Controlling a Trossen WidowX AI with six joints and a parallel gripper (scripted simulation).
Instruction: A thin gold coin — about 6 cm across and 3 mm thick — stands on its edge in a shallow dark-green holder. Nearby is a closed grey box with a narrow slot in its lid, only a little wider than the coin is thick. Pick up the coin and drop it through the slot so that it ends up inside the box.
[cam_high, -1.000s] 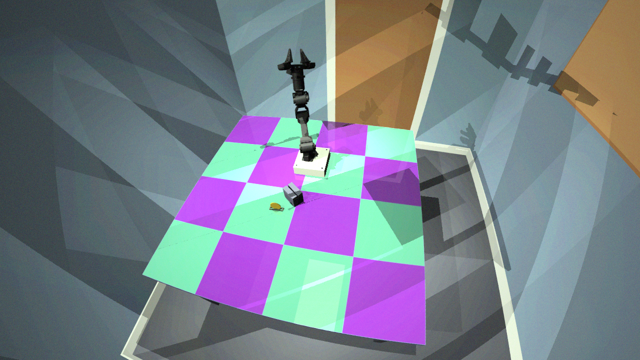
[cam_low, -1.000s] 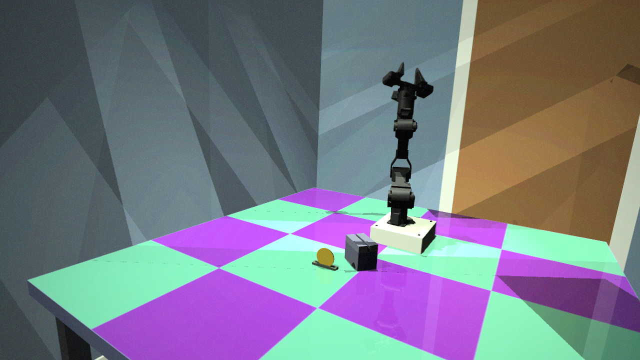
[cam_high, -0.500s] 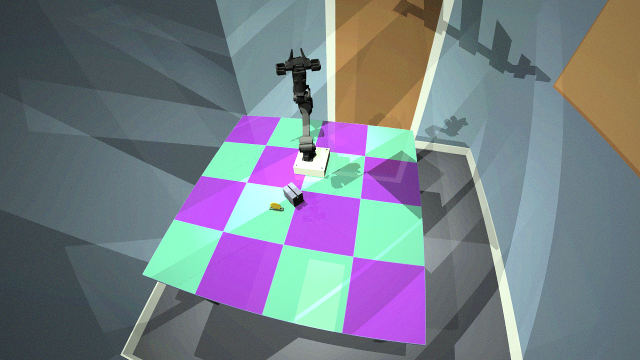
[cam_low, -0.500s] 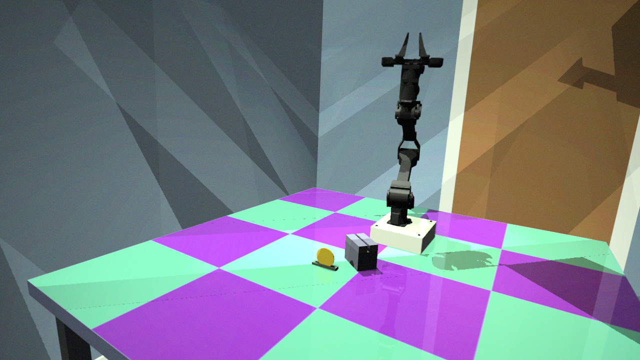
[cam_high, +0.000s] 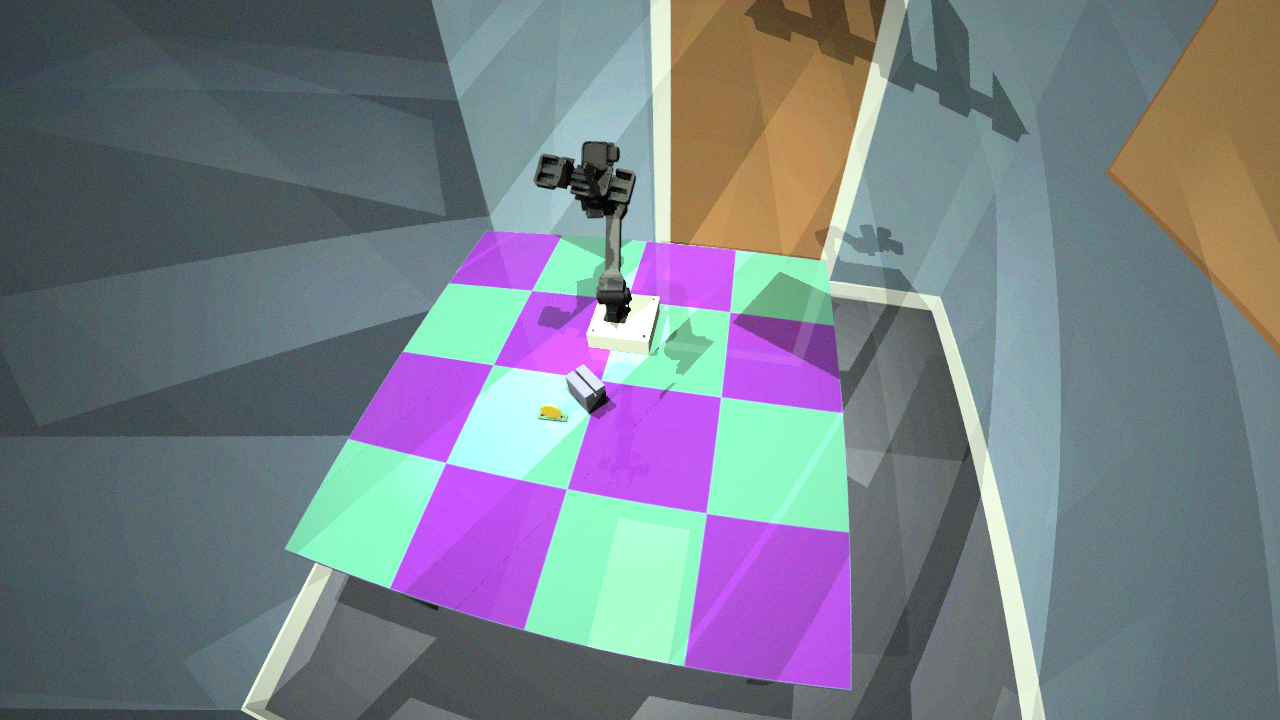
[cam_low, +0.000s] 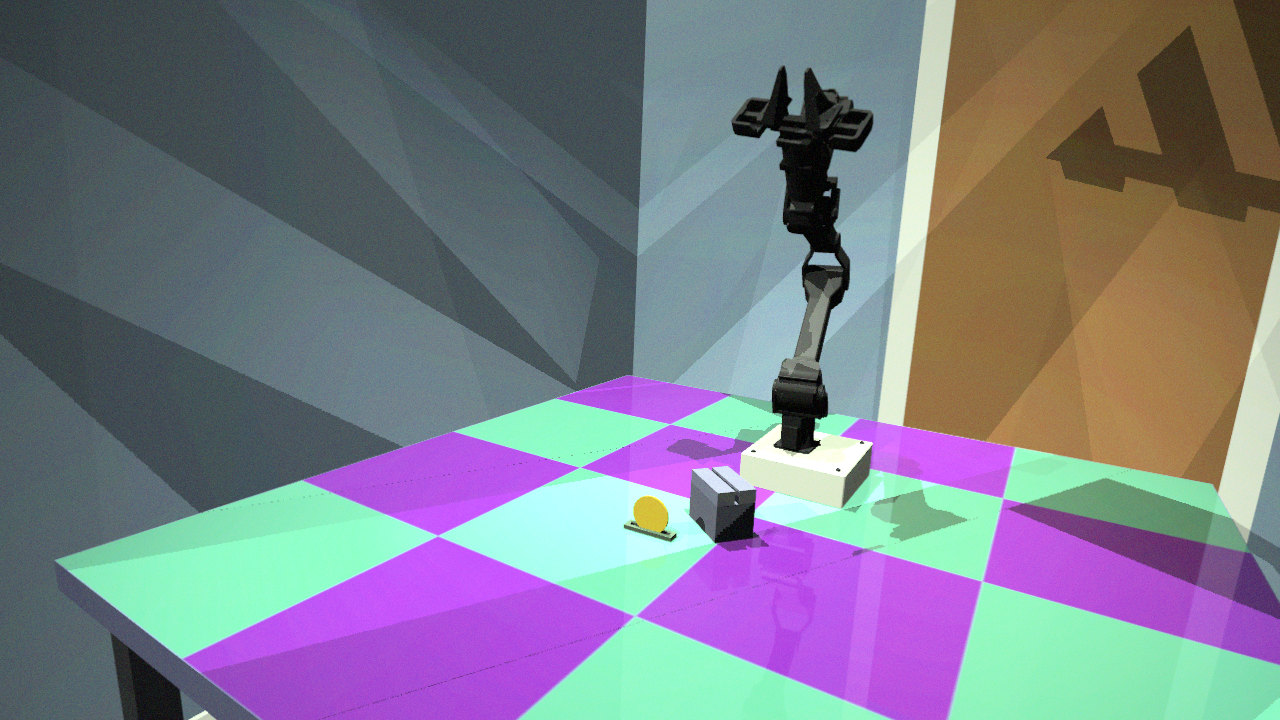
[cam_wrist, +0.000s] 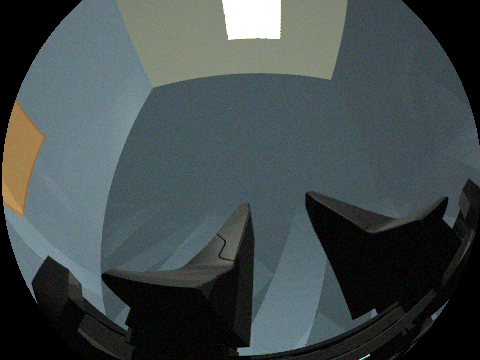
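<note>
The gold coin lies 61 cm below my gripper tip, 12 cm to the right of it and 12 cm ahead of it.
</note>
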